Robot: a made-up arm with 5 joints. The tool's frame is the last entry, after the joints.
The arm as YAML. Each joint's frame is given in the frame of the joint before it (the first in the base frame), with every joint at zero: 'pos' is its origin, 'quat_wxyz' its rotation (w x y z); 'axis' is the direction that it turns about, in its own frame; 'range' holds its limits. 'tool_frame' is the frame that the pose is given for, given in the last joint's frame.
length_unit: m
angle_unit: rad
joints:
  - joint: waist
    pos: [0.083, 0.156, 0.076]
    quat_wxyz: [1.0, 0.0, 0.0, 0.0]
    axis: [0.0, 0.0, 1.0]
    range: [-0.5, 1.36]
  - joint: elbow
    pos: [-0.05, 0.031, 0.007]
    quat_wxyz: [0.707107, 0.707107, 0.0, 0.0]
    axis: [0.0, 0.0, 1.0]
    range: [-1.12, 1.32]
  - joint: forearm
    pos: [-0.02, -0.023, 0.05]
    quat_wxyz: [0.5, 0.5, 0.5, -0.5]
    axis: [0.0, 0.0, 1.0]
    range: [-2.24, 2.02]
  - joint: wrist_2
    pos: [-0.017, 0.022, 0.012]
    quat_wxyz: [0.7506, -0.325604, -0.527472, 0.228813]
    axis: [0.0, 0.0, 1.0]
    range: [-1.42, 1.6]
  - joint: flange
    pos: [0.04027, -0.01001, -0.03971]
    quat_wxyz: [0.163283, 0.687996, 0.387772, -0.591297]
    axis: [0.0, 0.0, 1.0]
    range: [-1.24, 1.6]
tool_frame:
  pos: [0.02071, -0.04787, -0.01]
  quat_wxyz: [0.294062, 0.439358, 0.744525, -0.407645]
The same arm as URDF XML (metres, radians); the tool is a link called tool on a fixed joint. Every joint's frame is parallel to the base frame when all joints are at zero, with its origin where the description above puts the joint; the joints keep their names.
<robot name="arm">
  <joint name="tool_joint" type="fixed">
    <parent link="link5"/>
    <child link="tool"/>
    <origin xyz="0.0100 -0.0040 0.0520" rpy="0.2060 0.6093 -0.2424"/>
  </joint>
  <joint name="flange" type="revolute">
    <parent link="link4"/>
    <child link="link5"/>
    <origin xyz="0.0110 0.0510 -0.0240"/>
    <axis xyz="-1 0 0"/>
    <limit lower="-1.2400" upper="1.6000"/>
  </joint>
  <joint name="wrist_2" type="revolute">
    <parent link="link3"/>
    <child link="link4"/>
    <origin xyz="0.0220 -0.0170 -0.0120"/>
    <axis xyz="0.247412 -0.940845 -0.231511"/>
    <limit lower="-1.4200" upper="1.6000"/>
  </joint>
  <joint name="forearm" type="revolute">
    <parent link="link2"/>
    <child link="link3"/>
    <origin xyz="-0.0200 -0.0500 -0.0230"/>
    <axis xyz="0 0 -1"/>
    <limit lower="-2.2400" upper="2.0200"/>
  </joint>
  <joint name="elbow" type="revolute">
    <parent link="link1"/>
    <child link="link2"/>
    <origin xyz="-0.0500 0.0310 0.0070"/>
    <axis xyz="0 -1 0"/>
    <limit lower="-1.1200" upper="1.3200"/>
  </joint>
  <joint name="waist" type="revolute">
    <parent link="base_link"/>
    <child link="link1"/>
    <origin xyz="0.0830 0.1560 0.0760"/>
    <axis xyz="0 0 1"/>
    <limit lower="-0.5000" upper="1.3600"/>
  </joint>
  <link name="base_link"/>
  <link name="link1"/>
  <link name="link2"/>
  <link name="link3"/>
  <link name="link4"/>
  <link name="link5"/>
  <link name="tool"/>
</robot>

